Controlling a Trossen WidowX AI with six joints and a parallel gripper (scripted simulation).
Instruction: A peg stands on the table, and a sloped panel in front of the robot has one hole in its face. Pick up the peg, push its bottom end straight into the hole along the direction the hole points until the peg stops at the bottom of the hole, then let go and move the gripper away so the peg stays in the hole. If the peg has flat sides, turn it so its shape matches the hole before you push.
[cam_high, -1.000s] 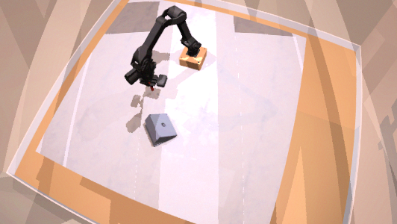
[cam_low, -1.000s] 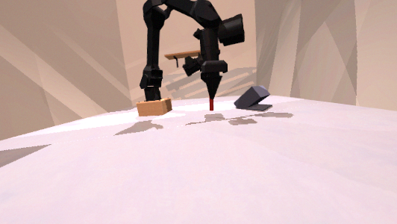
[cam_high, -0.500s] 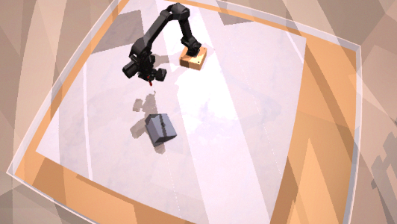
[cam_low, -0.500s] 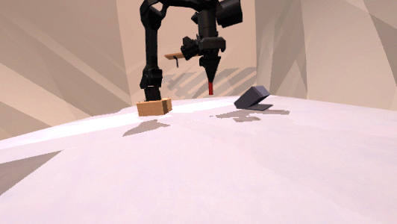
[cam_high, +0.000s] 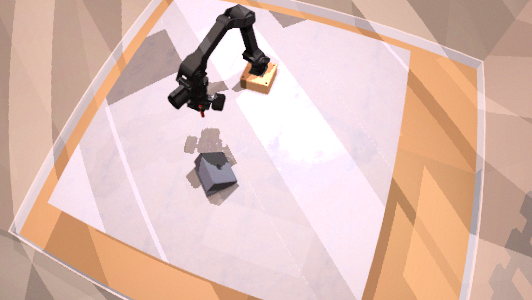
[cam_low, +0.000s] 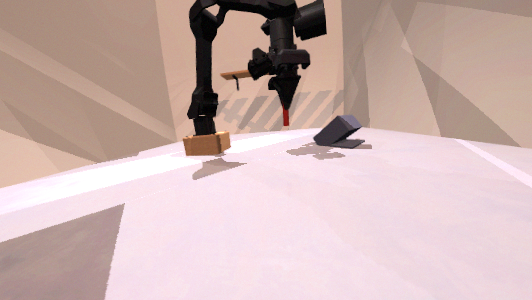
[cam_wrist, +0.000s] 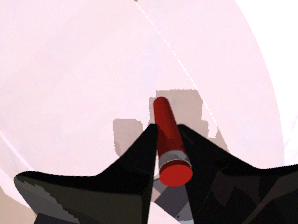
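Now: gripper tip 17 cm short of the sloped panel, 13 cm to the right of it and 8 cm above it. The rest, counted from my gripper tip: red peg 2 cm above.
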